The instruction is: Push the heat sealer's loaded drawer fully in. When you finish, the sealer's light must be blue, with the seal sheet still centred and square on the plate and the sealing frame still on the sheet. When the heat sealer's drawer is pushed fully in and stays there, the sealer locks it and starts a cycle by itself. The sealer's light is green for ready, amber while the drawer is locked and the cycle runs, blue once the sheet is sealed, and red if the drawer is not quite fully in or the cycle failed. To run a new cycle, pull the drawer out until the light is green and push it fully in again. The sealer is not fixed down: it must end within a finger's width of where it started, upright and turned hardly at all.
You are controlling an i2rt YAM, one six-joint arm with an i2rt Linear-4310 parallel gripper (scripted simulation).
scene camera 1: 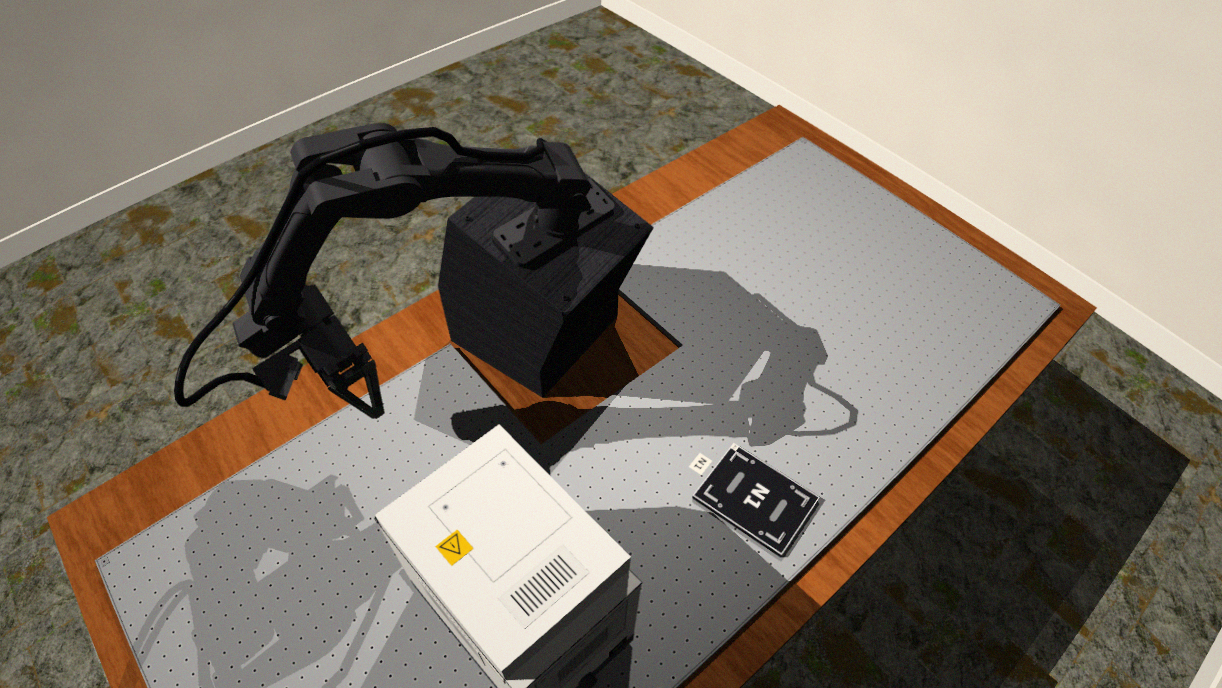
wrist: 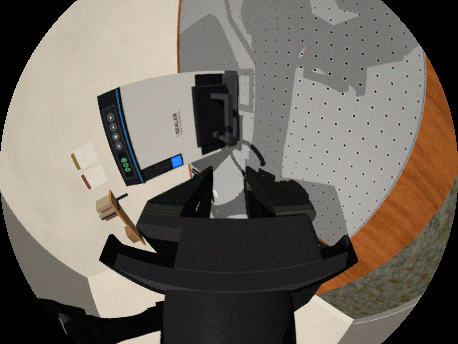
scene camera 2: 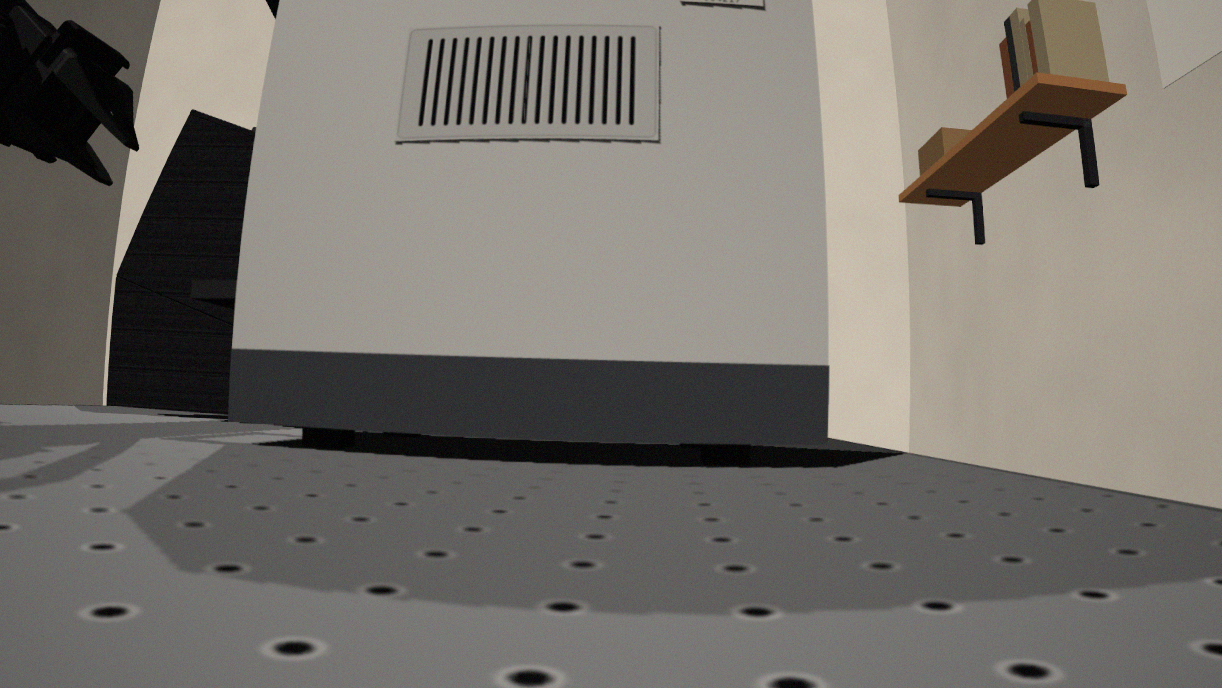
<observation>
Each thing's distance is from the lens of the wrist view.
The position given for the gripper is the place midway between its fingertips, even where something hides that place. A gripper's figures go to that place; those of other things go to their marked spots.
gripper [wrist: 229,172]: 0.13 m
heat sealer [wrist: 150,125]: 0.26 m
</observation>
